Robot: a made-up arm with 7 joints. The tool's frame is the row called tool.
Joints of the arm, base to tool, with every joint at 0 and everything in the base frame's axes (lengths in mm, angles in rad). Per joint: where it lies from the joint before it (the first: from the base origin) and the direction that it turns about. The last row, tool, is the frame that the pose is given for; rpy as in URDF.
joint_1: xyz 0 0 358 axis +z
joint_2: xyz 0 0 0 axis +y
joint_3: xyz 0 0 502 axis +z
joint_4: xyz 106 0 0 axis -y
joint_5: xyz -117 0 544 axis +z
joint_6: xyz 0 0 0 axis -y
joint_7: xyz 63 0 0 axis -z
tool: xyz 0 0 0 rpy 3.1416 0 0
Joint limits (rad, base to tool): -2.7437..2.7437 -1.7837..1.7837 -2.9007..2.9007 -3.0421..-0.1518 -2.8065..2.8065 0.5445..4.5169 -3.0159..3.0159
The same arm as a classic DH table. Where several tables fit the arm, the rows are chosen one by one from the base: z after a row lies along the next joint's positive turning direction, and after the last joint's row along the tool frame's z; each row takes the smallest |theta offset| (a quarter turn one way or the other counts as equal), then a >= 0, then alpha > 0; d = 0 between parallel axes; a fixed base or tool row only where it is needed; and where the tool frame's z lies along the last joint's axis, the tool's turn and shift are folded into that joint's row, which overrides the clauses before.
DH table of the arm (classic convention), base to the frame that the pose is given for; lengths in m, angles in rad. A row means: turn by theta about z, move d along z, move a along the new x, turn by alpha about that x. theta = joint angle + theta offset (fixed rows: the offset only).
joint_1: a 0  alpha -1.5708  d 0.358  theta offset 0
joint_2: a 0  alpha 1.5708  d 0  theta offset 0
joint_3: a 0.106  alpha 1.5708  d 0.502  theta offset 0
joint_4: a -0.117  alpha -1.5708  d 0  theta offset 0
joint_5: a 0  alpha 1.5708  d 0.544  theta offset 0
joint_6: a 0.063  alpha 1.5708  d 0  theta offset 0
joint_7: a 0  alpha 0  d 0  theta offset 0
Joint limits (rad, base to tool): -2.7437..2.7437 -1.7837..1.7837 -2.9007..2.9007 -3.0421..-0.1518 -2.8065..2.8065 0.5445..4.5169 -3.0159..3.0159

